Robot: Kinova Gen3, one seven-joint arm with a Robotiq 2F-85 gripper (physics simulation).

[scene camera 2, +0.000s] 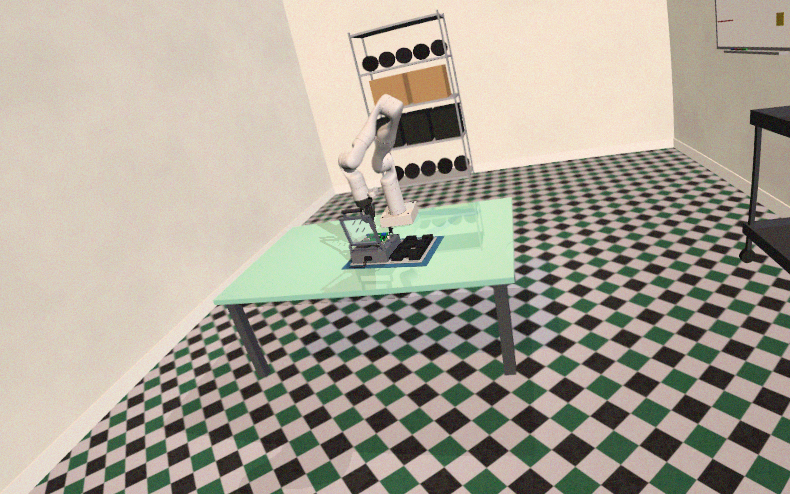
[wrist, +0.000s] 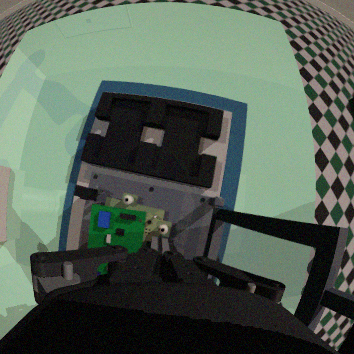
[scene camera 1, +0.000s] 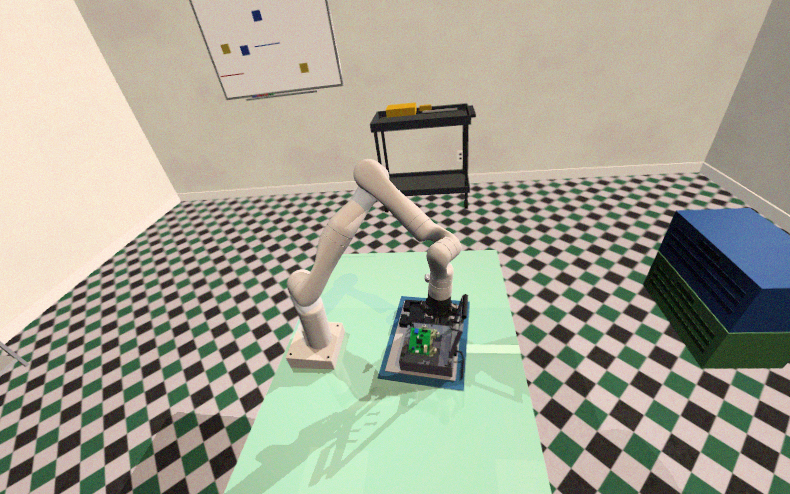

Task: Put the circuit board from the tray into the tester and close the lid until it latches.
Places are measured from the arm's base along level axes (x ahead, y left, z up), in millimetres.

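Pixels of known places: gripper, between the fingertips: [wrist: 157, 247] [scene camera 1: 436, 322]; arm's base, origin of its link: [scene camera 2: 398, 211] [scene camera 1: 320, 339].
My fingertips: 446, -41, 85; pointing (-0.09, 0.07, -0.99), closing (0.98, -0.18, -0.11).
Observation:
Ahead of a thing's pixels: the offset from my fingertips to its top centre, as dx, dy, dz. "spot": to the spot under its first point. Level surfaces: height alone.
The green circuit board {-65, -20, -53} [scene camera 1: 418, 340] [scene camera 2: 382, 237] [wrist: 114, 229] lies on the tester [scene camera 1: 428, 363] [scene camera 2: 369, 253] [wrist: 192, 235], over the left part of its olive plate in the wrist view. I cannot tell whether it is fully seated. The tester's framed lid [scene camera 2: 344, 232] [wrist: 280, 224] stands open, raised on the right side in the wrist view. The black tray {spot: -31, +144, -138} [scene camera 2: 412, 248] [wrist: 135, 162] beside the tester holds no board in its visible recesses. My gripper [wrist: 157, 247] is shut and empty, above the tester near the open lid. Its fingers hide part of the board's edge.
Tester and tray stand on a pale base with a blue border [scene camera 1: 391, 376] [scene camera 2: 434, 251] [wrist: 238, 131] on the green table {dz -143} [scene camera 1: 384, 442] [scene camera 2: 279, 270]. The arm's base block [scene camera 1: 314, 352] [scene camera 2: 399, 216] is at the left in scene camera 1. A black cart [scene camera 1: 428, 121] stands beyond the table.

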